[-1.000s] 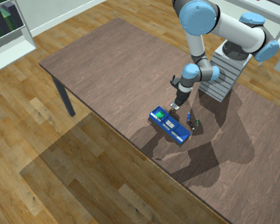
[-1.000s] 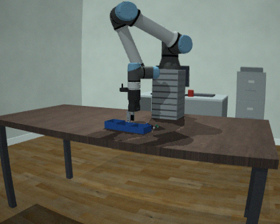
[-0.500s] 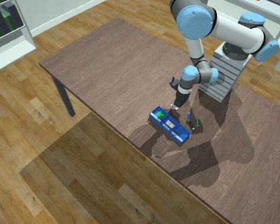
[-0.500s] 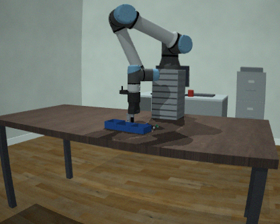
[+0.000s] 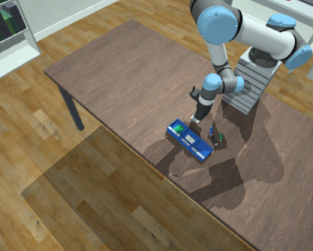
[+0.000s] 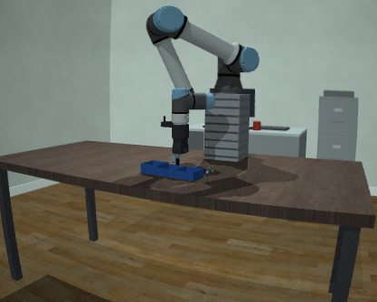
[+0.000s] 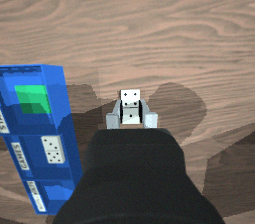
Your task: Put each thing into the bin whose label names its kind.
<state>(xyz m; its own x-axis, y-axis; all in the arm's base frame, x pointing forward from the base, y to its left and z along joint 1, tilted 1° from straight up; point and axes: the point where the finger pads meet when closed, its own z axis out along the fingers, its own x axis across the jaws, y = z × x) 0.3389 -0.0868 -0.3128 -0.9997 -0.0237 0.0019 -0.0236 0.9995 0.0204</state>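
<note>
My hand is 130 mm short of the blue three-part bin and 70 mm to the right of it. The rest, counted from my hand: blue cylinder 110 mm to the left, 10 mm below, 10 mm behind; then black cylinder 160 mm to the left, 30 mm ahead, 10 mm below; then green block 130 mm ahead, 10 mm to the right, 10 mm below.
</note>
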